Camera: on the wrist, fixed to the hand. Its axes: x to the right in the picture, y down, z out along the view.
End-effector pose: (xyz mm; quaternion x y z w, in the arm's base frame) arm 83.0 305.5 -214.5 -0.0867 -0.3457 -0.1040 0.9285
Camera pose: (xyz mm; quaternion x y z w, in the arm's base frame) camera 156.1 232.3 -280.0 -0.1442 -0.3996 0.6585 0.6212
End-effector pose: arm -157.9 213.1 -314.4 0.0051 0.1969 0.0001 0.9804
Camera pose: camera -182.0 168.1 -425.7 0.3250 -0.0977 0.6393 0.6900
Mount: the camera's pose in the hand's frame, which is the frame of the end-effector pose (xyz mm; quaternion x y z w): 20.6 -46.2 -111.5 0.1892 -0.2284 0.6912 0.6590
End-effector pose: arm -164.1 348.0 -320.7 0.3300 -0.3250 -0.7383 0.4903
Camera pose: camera -104.0 325.5 -425.0 -0.0830 -0.6939 -0.1615 0.6968
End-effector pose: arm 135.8 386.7 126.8 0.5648 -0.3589 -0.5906 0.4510
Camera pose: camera 241.3 392.4 65.0 0.0746 -0.8416 -0.1386 0.5166
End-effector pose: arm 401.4 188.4 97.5 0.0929 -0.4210 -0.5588 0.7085
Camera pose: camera 447.0 116.1 9.8 -0.2233 -0.6092 0.1799 0.7394
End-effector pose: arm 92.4 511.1 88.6 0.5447 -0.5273 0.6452 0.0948
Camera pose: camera 49.4 608.8 148.5 -0.1598 0.6236 -0.4661 0.6070
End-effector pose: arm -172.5 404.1 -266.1 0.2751 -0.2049 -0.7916 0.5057
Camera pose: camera -139.6 398.8 -383.9 -0.0455 -0.5904 -0.1962 0.7816
